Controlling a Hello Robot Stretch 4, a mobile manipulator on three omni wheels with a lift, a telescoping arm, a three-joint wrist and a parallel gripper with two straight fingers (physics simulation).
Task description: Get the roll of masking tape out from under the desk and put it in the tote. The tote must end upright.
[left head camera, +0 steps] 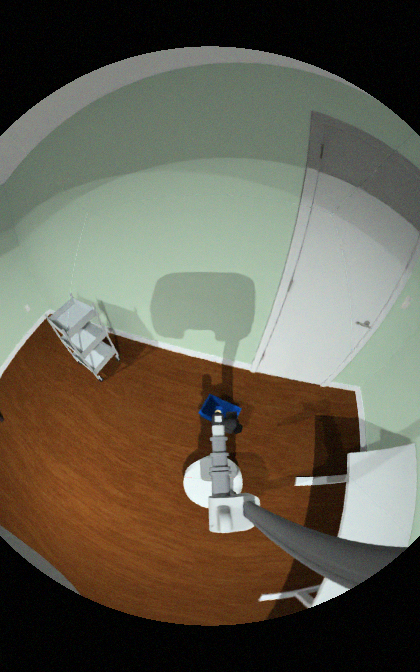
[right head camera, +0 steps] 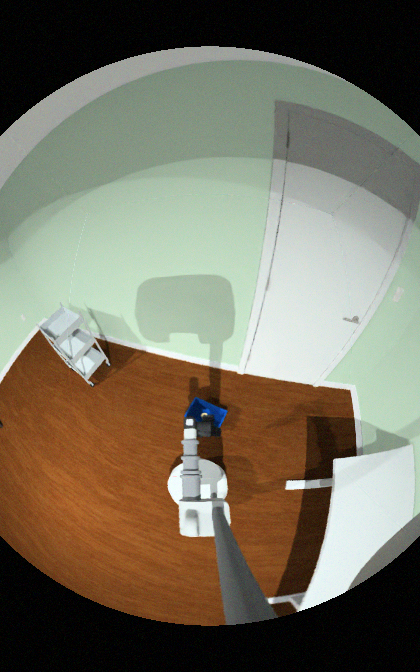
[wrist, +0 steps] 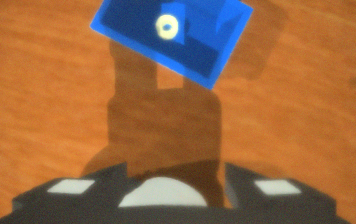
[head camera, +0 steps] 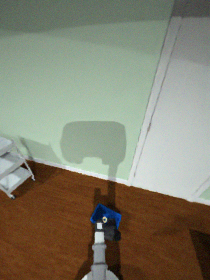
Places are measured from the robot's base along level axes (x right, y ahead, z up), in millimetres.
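Pixels of known places: gripper, fingertip midpoint: (wrist: 175, 177).
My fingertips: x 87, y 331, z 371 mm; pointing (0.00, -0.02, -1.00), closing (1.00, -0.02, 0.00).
For each thing: its top centre in the pictures, then the offset to it from my fingertips. Level surfaces: height alone.
- blue tote at its top centre: (wrist: 171, 15) (right head camera: 205, 413) (head camera: 106, 217) dy +247, dx -9, dz -278 mm
- masking tape at its top centre: (wrist: 166, 25) (head camera: 104, 219) dy +258, dx -24, dz -367 mm
- white desk at its surface level: dz +322 mm
The blue tote (head camera: 114, 215) (left head camera: 231, 409) (right head camera: 218, 413) (wrist: 227, 47) stands upright on the floor, its open top facing up. In the wrist view it is at the top and its far part is cut off. The pale yellow roll of masking tape (head camera: 102, 219) (left head camera: 218, 411) (right head camera: 204, 414) (wrist: 159, 28) lies inside the tote on its bottom, hole upward. My gripper (head camera: 113, 232) (left head camera: 233, 422) (right head camera: 205, 426) (wrist: 175, 177) is open and empty. It hangs above the floor on the robot's side of the tote, apart from the tape. In the head views it covers part of the tote's near side.
A white desk (left head camera: 381, 495) (right head camera: 372, 500) stands at the right, its legs reaching toward the robot. A grey three-shelf cart (head camera: 23, 160) (left head camera: 113, 341) (right head camera: 101, 345) stands at the left by the wall. A white door (head camera: 175, 120) (left head camera: 340, 270) (right head camera: 315, 265) is in the wall beyond the tote, to the right.
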